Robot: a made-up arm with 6 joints. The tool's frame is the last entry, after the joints. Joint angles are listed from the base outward. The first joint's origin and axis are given. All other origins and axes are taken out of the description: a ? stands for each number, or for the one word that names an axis. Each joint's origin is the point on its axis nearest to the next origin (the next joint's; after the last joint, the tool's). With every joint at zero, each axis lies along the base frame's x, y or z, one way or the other. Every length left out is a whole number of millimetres.
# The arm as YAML. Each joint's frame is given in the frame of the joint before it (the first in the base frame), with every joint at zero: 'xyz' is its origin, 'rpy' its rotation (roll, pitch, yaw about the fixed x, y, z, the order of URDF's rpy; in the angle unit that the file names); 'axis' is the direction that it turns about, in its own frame. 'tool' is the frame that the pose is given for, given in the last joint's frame.
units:
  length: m
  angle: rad
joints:
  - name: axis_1
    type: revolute
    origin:
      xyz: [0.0, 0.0, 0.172]
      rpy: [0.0, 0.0, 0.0]
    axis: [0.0, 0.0, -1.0]
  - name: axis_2
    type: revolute
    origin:
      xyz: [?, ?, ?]
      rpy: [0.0, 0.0, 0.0]
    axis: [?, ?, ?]
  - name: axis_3
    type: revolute
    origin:
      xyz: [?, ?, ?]
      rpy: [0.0, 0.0, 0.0]
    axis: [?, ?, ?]
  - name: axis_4
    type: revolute
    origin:
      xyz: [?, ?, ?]
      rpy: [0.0, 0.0, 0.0]
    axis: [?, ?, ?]
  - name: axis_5
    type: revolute
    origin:
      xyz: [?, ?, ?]
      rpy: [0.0, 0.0, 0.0]
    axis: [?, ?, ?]
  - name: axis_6
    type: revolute
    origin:
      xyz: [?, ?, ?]
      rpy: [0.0, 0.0, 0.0]
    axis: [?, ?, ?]
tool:
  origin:
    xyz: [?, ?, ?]
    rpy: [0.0, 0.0, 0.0]
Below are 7 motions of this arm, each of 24 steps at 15 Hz.
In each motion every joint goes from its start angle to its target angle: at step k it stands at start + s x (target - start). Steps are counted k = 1, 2, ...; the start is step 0. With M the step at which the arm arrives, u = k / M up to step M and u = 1 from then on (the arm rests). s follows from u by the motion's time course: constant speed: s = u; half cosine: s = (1 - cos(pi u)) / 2; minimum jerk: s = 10 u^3 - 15 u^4 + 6 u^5.
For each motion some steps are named. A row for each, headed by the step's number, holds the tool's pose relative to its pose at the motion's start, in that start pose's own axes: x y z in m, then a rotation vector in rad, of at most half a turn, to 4 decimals.
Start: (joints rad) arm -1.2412 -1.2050 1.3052 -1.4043 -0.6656 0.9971
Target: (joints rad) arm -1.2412 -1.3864 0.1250 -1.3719 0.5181 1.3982
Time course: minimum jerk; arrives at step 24
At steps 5, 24:
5: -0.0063 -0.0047 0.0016 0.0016 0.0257 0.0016
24: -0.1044 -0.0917 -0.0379 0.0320 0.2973 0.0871

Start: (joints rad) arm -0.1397 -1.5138 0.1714 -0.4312 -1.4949 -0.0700
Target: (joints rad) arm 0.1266 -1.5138 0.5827 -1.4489 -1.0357 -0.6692
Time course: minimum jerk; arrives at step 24
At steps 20, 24:
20: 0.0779 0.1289 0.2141 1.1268 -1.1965 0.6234
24: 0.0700 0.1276 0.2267 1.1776 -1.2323 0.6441

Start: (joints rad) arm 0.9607 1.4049 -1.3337 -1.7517 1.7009 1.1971
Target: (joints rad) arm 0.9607 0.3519 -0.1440 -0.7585 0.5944 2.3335
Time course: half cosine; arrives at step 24
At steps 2, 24:
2: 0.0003 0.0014 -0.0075 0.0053 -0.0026 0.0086
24: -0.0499 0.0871 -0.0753 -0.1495 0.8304 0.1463

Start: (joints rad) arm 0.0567 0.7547 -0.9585 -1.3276 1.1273 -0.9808
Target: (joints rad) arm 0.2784 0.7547 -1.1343 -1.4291 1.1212 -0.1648
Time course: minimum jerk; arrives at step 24
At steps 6, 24:
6: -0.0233 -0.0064 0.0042 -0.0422 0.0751 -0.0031
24: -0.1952 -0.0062 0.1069 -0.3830 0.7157 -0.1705

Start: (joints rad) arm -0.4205 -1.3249 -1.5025 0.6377 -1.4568 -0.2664
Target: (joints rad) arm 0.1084 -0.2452 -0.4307 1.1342 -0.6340 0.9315
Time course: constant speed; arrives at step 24
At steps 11, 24:
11: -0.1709 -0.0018 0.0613 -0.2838 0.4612 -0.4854
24: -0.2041 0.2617 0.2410 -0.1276 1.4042 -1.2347

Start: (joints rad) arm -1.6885 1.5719 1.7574 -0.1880 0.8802 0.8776
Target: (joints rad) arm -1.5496 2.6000 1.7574 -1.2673 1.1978 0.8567
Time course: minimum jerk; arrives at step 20
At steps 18, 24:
18: 0.0593 -0.3849 -0.0700 -1.1663 -1.3641 0.1093
24: 0.0603 -0.3878 -0.0697 -1.1726 -1.3782 0.1085

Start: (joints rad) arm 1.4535 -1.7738 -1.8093 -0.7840 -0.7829 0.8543
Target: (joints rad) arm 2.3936 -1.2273 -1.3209 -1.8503 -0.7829 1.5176
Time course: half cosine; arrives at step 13
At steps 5, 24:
5: -0.0218 -0.0517 0.0061 -0.2559 -0.3129 0.1065
24: 0.0264 -0.2666 0.1134 -1.1432 -0.7188 0.4579

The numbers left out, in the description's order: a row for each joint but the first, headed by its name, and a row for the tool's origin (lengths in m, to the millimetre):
axis_2: xyz -0.017 0.311 0.0, axis 0.0 1.0 0.0
axis_3: xyz -0.334 0.0 -0.076, axis -1.0 0.0 0.0
axis_4: xyz 0.0 -0.017 -0.004, axis 0.0 1.0 0.0
axis_5: xyz 0.107 0.0 0.14, axis 0.0 0.0 1.0
axis_6: xyz 0.044 -0.038 0.0, axis 0.0 1.0 0.0
tool: xyz -0.062 0.0 -0.293

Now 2 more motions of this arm.
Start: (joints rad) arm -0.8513 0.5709 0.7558 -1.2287 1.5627 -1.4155
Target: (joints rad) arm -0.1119 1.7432 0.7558 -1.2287 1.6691 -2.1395
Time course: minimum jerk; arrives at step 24
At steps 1, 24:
1: 0.0002 -0.0004 0.0001 0.0000 -0.0008 -0.0009
24: -0.2520 -0.6561 0.6191 -0.6404 -1.4354 -0.9496

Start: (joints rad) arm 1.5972 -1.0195 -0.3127 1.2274 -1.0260 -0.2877
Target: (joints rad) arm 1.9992 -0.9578 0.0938 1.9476 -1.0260 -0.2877
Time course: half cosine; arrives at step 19
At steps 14, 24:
14: -0.0555 -0.0569 0.0089 -0.5957 0.4589 -0.4912
24: -0.0752 -0.0535 0.0229 -0.6808 0.5858 -0.5846

